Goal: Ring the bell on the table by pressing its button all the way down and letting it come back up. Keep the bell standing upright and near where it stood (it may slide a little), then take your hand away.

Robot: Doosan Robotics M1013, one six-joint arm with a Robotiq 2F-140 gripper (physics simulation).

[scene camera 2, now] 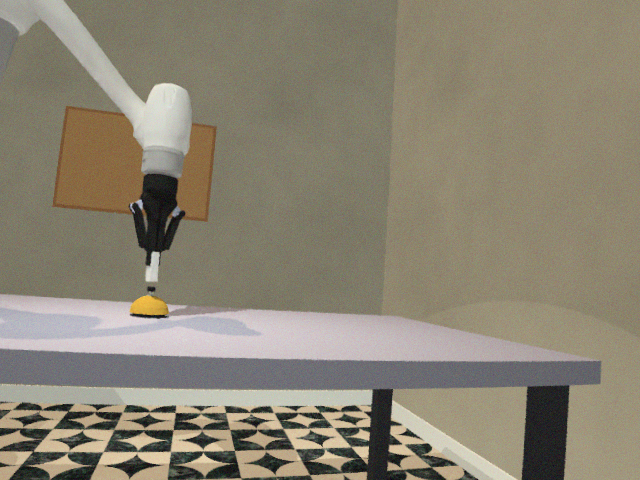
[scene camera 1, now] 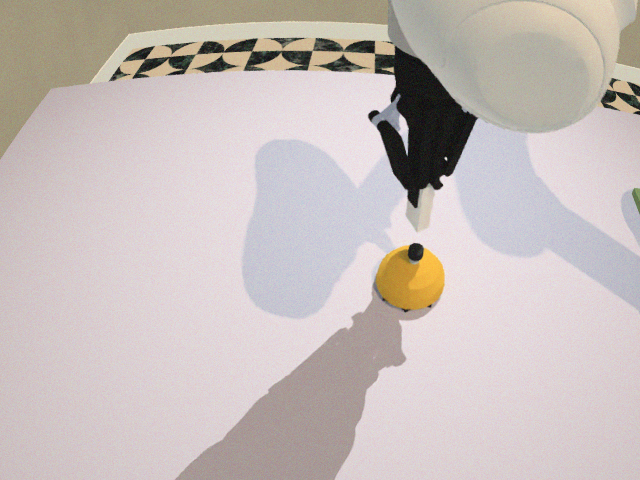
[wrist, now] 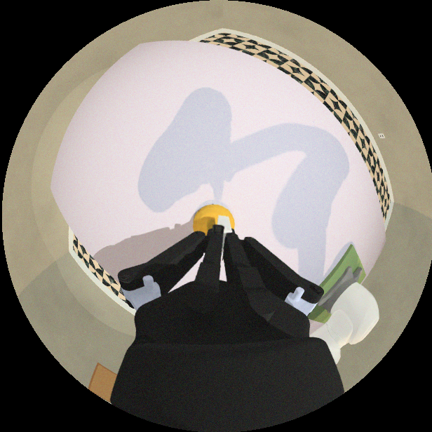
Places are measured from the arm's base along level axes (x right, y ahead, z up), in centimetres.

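Pixels of known places: gripper, between the fingertips: (scene camera 2: 151, 281) (scene camera 1: 416, 221).
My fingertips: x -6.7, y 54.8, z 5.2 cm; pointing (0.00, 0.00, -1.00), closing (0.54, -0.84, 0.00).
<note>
Ahead of a thing's pixels: the offset from my fingertips to its top centre. Level surfaces: height alone.
The bell @(dz -1.3, dx -2.8, dy -0.3 cm) (scene camera 1: 409, 284) (scene camera 2: 149, 306) (wrist: 204, 218) has a yellow dome and stands upright on the pale table @(dz -7.9 cm) (scene camera 1: 129, 361) (scene camera 2: 336, 338) (wrist: 110, 115). Its black button @(dz -1.3, dx -2.8, dy -0.3 cm) (scene camera 1: 415, 251) (scene camera 2: 150, 288) stands up from the top of the dome; in the wrist view the fingertips hide it. My gripper (scene camera 1: 419, 214) (scene camera 2: 151, 268) (wrist: 221, 224) is shut with nothing between its fingers. It points down, with its pale fingertip just above the button. A small gap shows between fingertip and button in the scene camera 2 view.
A green object (scene camera 1: 636, 198) (wrist: 345, 267) shows at the table's right side, near the arm's white base (wrist: 357, 312) in the wrist view. An orange-brown board (scene camera 2: 93, 160) hangs on the wall behind the arm. The table's edge (scene camera 2: 310, 372) faces scene camera 2.
</note>
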